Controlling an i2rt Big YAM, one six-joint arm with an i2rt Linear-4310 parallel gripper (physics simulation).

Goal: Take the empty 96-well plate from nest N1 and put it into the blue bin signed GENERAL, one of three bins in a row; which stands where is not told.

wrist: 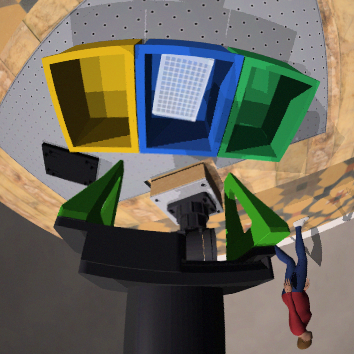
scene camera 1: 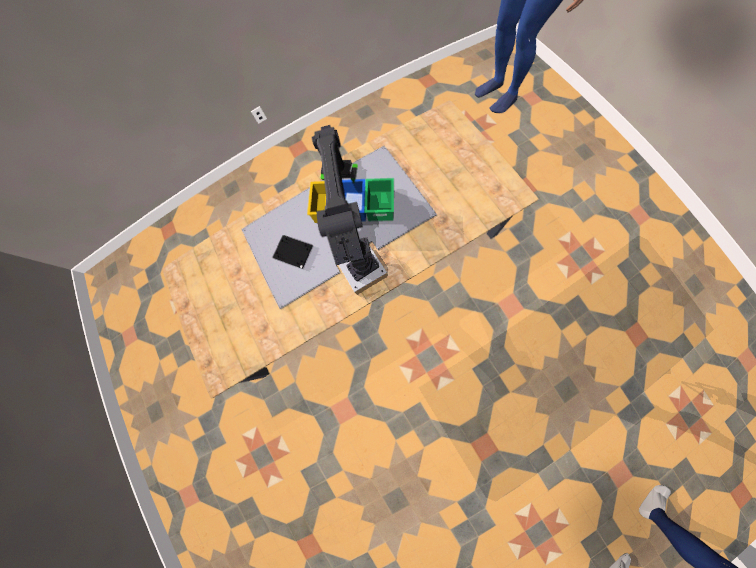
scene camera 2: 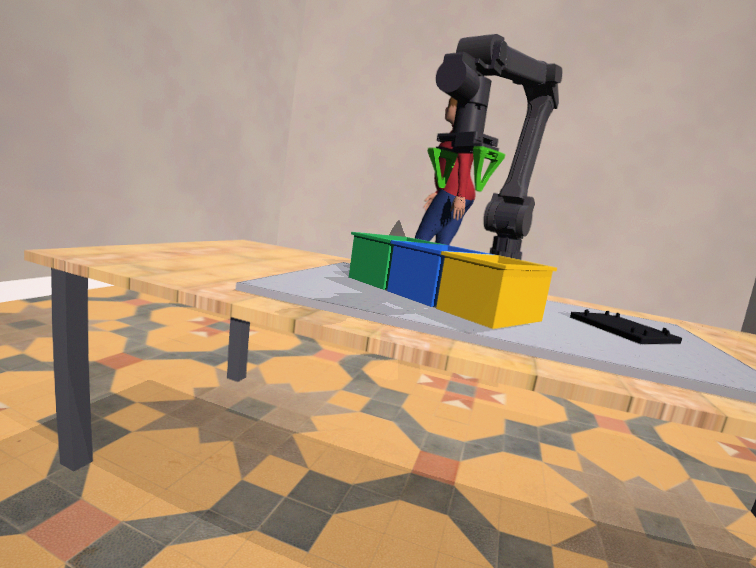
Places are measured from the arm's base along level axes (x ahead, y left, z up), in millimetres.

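Pixels of known places: gripper, fingertip midpoint: (wrist: 176, 170) (scene camera 1: 342, 181) (scene camera 2: 458, 189); arm's base, link origin: (wrist: 191, 205) (scene camera 1: 363, 266).
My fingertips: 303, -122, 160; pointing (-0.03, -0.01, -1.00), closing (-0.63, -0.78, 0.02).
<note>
For each thing: its top centre in the pictures, then the offset to it from my fingertips, as dx, dy, dz. Level surfaces: height alone.
- white 96-well plate, top centre: (wrist: 180, 88) (scene camera 1: 353, 205) -8, -7, -194
- blue bin, top centre: (wrist: 183, 108) (scene camera 2: 444, 247) (scene camera 1: 350, 195) -7, -10, -114
- black nest, top centre: (scene camera 2: 625, 319) (wrist: 66, 170) (scene camera 1: 291, 250) -30, +355, -192
- grey mat, surface height: dz -214
The white 96-well plate (wrist: 183, 87) lies inside the blue bin (wrist: 141, 100) (scene camera 2: 414, 273), at a slight angle; part of it also shows in the scene camera 1 view (scene camera 1: 354, 199). The blue bin is the middle one of the row, between the yellow and green bins; its sign cannot be read. The black nest (scene camera 1: 292, 251) (scene camera 2: 624, 327) (wrist: 70, 164) lies on the grey mat beyond the yellow bin and holds no plate. My gripper (scene camera 2: 462, 186) (wrist: 176, 170) is open and empty, with its green fingers wide apart, high above the bins.
The yellow bin (scene camera 1: 313, 198) (scene camera 2: 468, 287) (wrist: 132, 100) and the green bin (scene camera 1: 391, 198) (scene camera 2: 369, 260) (wrist: 300, 115) flank the blue one on the grey mat (scene camera 1: 262, 244). The arm's base (scene camera 1: 374, 276) stands at the table's edge. People stand away from the table.
</note>
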